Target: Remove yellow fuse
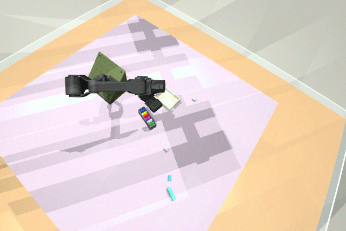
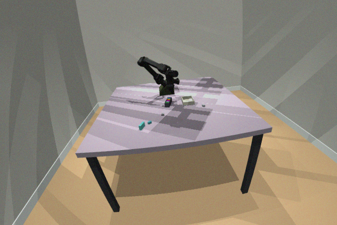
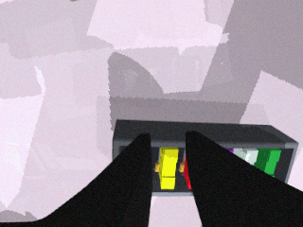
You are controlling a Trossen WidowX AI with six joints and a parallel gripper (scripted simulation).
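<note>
The yellow fuse is 6 cm below my gripper tip and 4 cm to the right of it. Round my gripper tip: blue fuse: 6 cm below, 3 cm to the right, 2 cm behind; red fuse: 6 cm below, 5 cm to the right, 2 cm ahead; purple fuse: 6 cm below, 5 cm to the right, 3 cm ahead.
</note>
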